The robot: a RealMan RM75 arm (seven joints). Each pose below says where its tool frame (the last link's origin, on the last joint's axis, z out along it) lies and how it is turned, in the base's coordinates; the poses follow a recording.
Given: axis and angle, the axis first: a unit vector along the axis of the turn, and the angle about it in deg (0 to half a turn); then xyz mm.
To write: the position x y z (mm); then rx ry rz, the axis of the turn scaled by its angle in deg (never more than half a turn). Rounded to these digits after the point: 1 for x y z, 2 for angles.
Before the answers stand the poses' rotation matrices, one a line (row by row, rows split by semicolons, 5 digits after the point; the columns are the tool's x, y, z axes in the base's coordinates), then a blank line. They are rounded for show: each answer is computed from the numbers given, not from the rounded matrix.
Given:
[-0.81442 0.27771 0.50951 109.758 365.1 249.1 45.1]
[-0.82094 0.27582 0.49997 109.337 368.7 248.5 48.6]
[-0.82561 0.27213 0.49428 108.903 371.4 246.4 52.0]
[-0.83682 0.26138 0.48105 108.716 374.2 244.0 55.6]
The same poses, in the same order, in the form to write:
0.54945 -0.78214 -0.29387; 0.17688 -0.23485 0.95580; -0.81659 -0.57715 0.00931
0.56599 -0.77318 -0.28610; 0.17036 -0.22986 0.95820; -0.80662 -0.59107 0.00162
0.57849 -0.76508 -0.28283; 0.17016 -0.22592 0.95917; -0.79774 -0.60300 -0.00050
0.60409 -0.74453 -0.28417; 0.16670 -0.23064 0.95865; -0.77928 -0.62649 -0.01521

[365.1 249.1 45.1 -89.39 30.48 55.92]
[368.7 248.5 48.6 -89.76 30.16 54.67]
[371.4 246.4 52.0 -89.91 29.64 53.83]
[374.2 244.0 55.6 -90.98 28.42 52.30]

